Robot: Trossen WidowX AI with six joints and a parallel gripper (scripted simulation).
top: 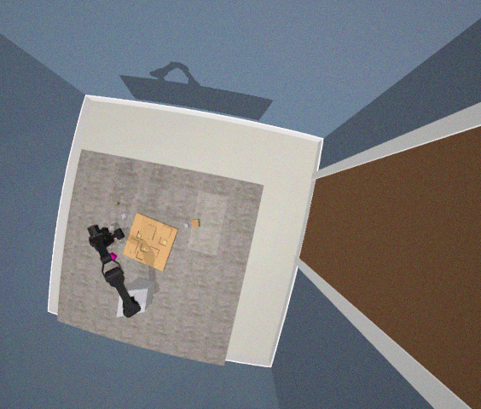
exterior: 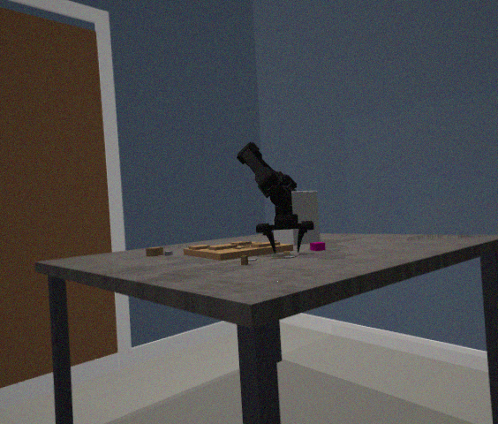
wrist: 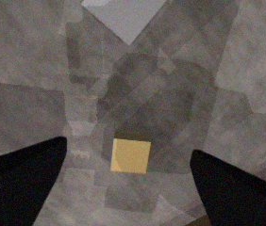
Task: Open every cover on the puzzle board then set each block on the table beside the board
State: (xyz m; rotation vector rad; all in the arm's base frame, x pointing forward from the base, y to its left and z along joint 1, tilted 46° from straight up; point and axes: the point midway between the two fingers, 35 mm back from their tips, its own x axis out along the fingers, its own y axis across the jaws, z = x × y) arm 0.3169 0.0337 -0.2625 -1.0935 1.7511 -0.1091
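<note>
Right now my gripper tip is 14 cm past the magenta block, 2 cm to the right of it and 1 cm below it.
</note>
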